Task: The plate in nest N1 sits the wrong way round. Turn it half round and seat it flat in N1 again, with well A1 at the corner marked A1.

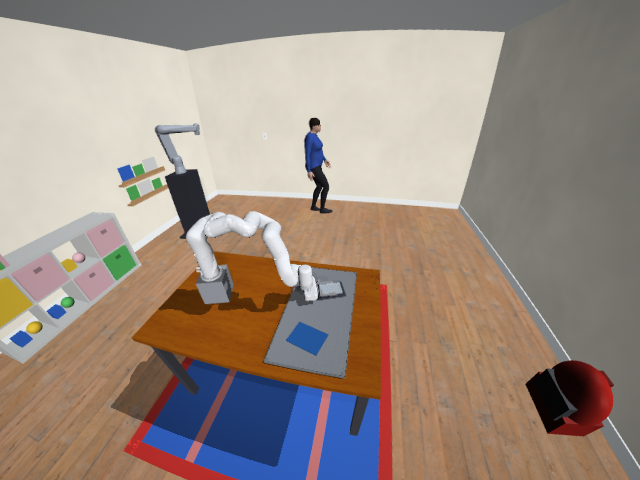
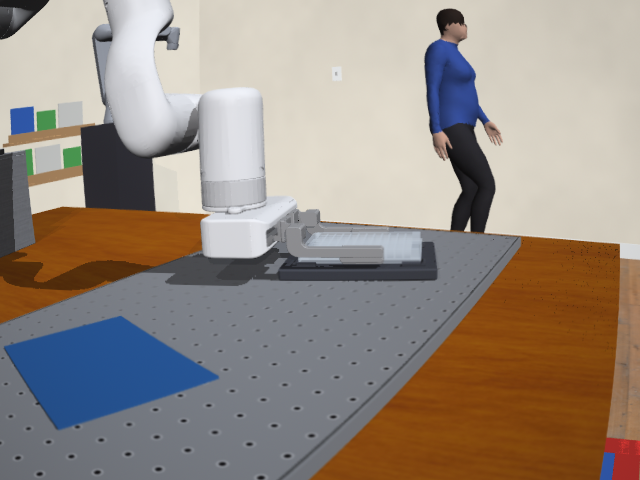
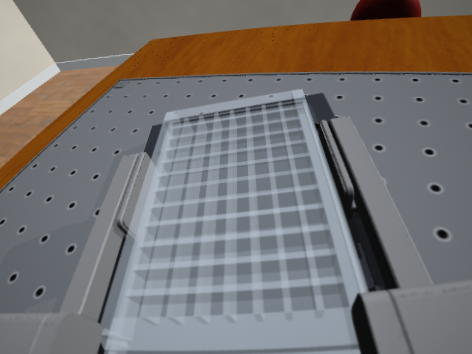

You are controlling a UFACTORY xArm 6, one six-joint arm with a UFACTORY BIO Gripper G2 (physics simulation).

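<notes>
The clear well plate (image 1: 330, 287) (image 2: 361, 241) (image 3: 250, 220) lies low over the dark nest (image 2: 361, 274) (image 3: 321, 106), roughly in line with it and looking about level. I cannot tell whether it rests fully on the nest floor. My gripper (image 2: 385, 240) (image 3: 240, 138) is shut on the plate, one finger along each long side, reaching in level from the arm's side, with its fingers just above the nest rim. The lettering on the plate, the A1 mark and the nest's label cannot be read. The gripper body and the near end of the plate hide part of the nest.
The nest stands on a grey perforated board (image 1: 330, 322) (image 2: 310, 320) (image 3: 405, 130) on the wooden table (image 1: 248, 330) (image 2: 465, 372). A flat blue square (image 1: 307, 338) (image 2: 108, 369) lies on the board's near part. A person (image 1: 315, 165) (image 2: 454, 103) stands beyond the table.
</notes>
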